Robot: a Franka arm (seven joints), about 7 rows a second.
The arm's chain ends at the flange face. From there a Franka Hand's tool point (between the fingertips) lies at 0.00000 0.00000 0.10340 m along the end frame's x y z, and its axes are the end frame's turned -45 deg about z.
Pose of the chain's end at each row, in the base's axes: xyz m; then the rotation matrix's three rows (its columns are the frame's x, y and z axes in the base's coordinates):
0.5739, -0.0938, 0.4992; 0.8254, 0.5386, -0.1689; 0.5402, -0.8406, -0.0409; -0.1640, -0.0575, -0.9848
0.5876, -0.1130, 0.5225; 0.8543, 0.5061, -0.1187; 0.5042, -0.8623, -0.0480; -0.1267, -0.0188, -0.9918
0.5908, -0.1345, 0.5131; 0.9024, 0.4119, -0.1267; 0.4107, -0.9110, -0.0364; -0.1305, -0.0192, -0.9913
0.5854, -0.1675, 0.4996; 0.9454, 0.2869, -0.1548; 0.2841, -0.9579, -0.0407; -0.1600, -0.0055, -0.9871
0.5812, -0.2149, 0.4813; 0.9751, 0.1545, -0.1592; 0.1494, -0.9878, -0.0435; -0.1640, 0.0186, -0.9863
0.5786, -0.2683, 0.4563; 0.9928, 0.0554, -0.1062; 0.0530, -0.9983, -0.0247; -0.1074, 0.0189, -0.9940
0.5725, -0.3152, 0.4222; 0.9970, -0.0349, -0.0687; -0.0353, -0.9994, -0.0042; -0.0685, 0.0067, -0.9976
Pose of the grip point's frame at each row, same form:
0.5564, -0.0980, 0.3974; 0.2028, 0.9645, -0.1689; 0.9764, -0.2124, -0.0409; -0.0753, -0.1566, -0.9848
0.5753, -0.1180, 0.4199; 0.2462, 0.9619, -0.1187; 0.9663, -0.2532, -0.0480; -0.0763, -0.1029, -0.9918
0.5777, -0.1383, 0.4106; 0.3468, 0.9294, -0.1267; 0.9346, -0.3538, -0.0364; -0.0787, -0.1059, -0.9913
0.5694, -0.1717, 0.3975; 0.4656, 0.8714, -0.1548; 0.8782, -0.4764, -0.0407; -0.1092, -0.1170, -0.9871
0.5647, -0.2194, 0.3793; 0.5803, 0.7987, -0.1592; 0.8041, -0.5928, -0.0435; -0.1291, -0.1028, -0.9863
0.5676, -0.2709, 0.3535; 0.6628, 0.7412, -0.1062; 0.7434, -0.6684, -0.0247; -0.0893, -0.0626, -0.9940
0.5654, -0.3156, 0.3190; 0.7297, 0.6803, -0.0687; 0.6817, -0.7316, -0.0042; -0.0532, -0.0437, -0.9976

